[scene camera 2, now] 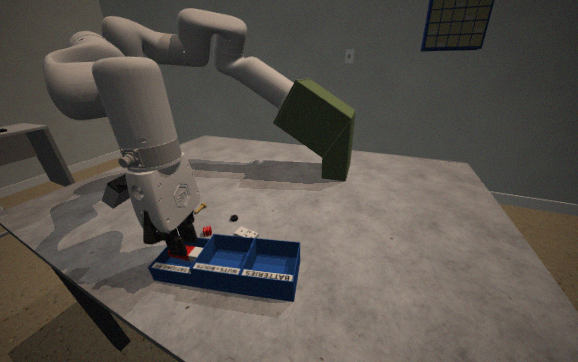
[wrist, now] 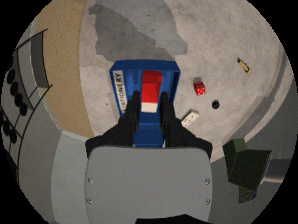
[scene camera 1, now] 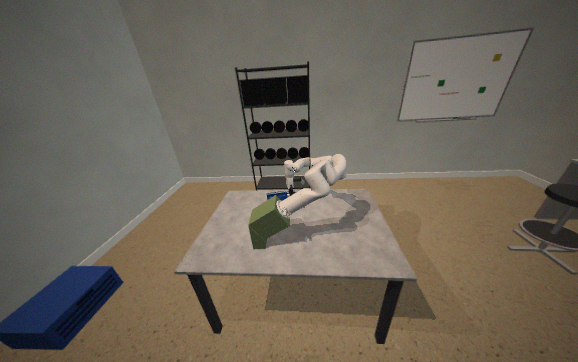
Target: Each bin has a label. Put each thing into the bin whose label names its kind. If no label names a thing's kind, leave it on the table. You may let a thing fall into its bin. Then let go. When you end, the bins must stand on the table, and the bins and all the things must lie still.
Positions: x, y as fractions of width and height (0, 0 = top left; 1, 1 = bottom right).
Labels:
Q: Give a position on a red-and-white eraser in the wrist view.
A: At 0.51, 0.36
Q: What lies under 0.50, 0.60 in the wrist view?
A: A blue bin.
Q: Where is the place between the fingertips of my gripper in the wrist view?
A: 0.51, 0.44

